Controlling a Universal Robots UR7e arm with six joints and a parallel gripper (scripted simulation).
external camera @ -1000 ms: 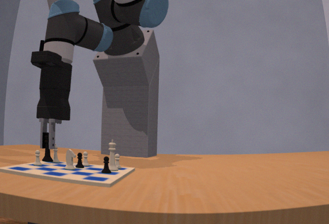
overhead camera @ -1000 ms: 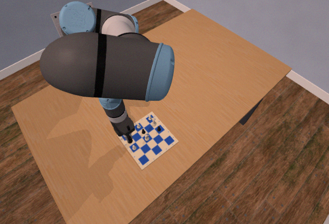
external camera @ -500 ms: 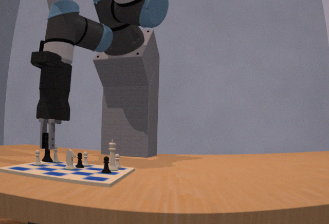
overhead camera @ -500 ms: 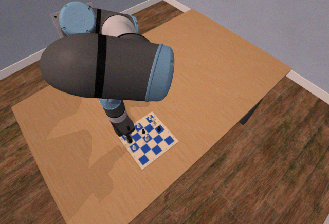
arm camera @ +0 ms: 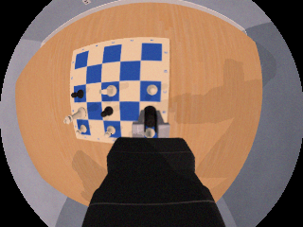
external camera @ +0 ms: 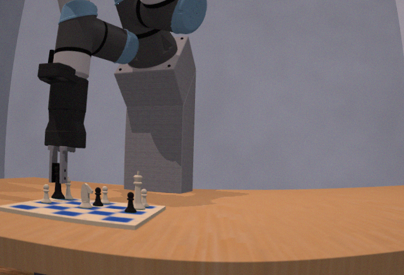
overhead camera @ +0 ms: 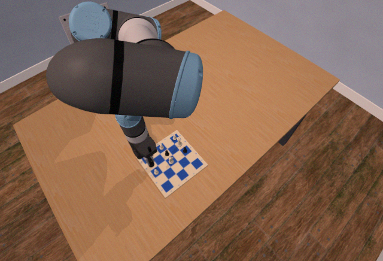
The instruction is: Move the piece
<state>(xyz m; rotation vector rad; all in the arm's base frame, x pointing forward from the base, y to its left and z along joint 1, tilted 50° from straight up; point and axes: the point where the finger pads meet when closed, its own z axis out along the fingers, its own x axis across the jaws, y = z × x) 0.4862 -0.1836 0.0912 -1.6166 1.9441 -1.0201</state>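
Right now my hand is 1 cm above the black piece. From my hand the other things lie so: white king (14 cm to the left, 5 cm ahead, 2 cm below); then chessboard (6 cm to the left, 6 cm ahead, 5 cm below).
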